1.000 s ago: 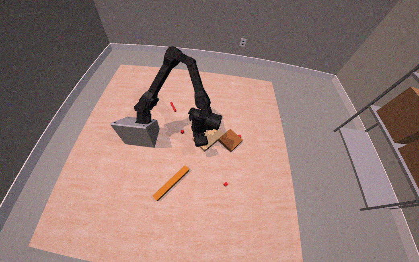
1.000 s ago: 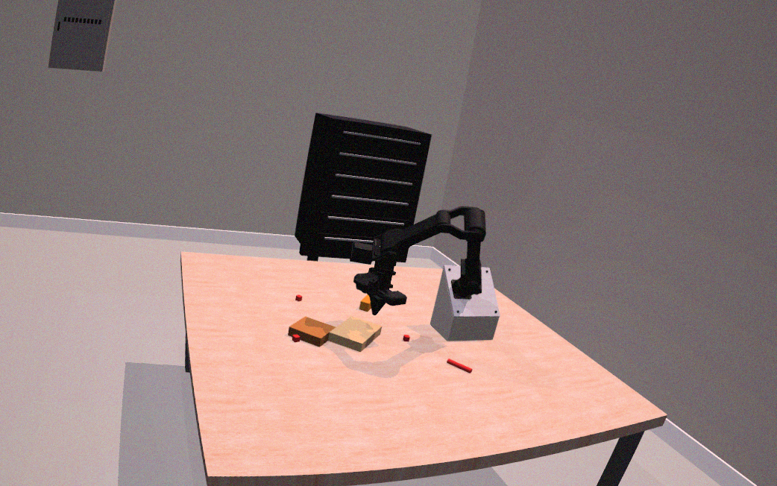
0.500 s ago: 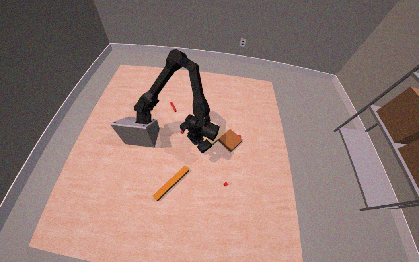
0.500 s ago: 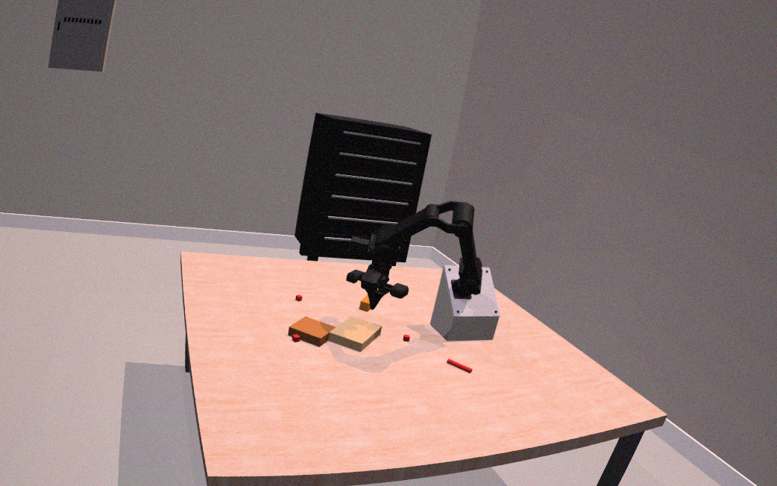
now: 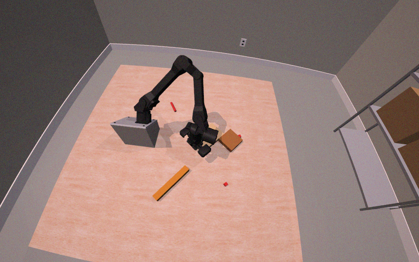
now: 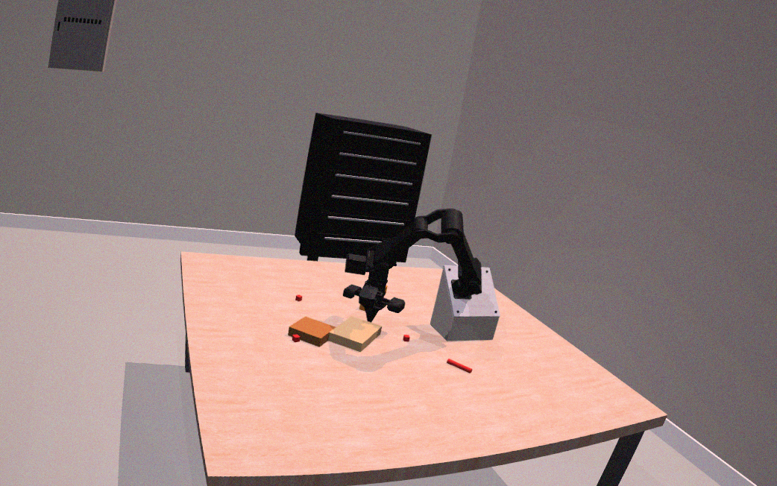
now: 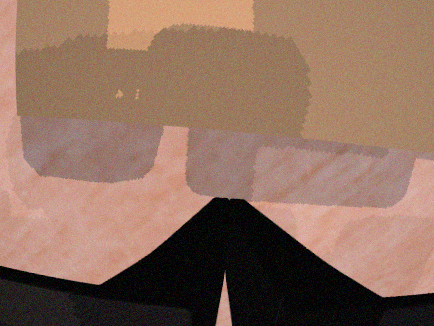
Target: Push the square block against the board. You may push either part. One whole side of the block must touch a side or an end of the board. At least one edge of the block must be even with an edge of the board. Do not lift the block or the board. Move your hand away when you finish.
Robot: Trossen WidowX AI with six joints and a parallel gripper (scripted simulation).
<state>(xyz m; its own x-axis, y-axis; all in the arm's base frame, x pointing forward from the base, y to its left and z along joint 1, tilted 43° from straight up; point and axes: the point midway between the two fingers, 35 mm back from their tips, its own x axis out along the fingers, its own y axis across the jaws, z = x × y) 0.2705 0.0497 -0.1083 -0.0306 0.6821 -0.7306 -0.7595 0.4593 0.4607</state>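
Now: the light tan board 70 mm ahead of my gripper tip and 80 mm to the left of it. From my gripper tip the other things lie so: long orange bar (90 mm behind, 210 mm to the right); then red stick (180 mm behind, 280 mm to the left); then brown square block (200 mm ahead, 80 mm to the left).
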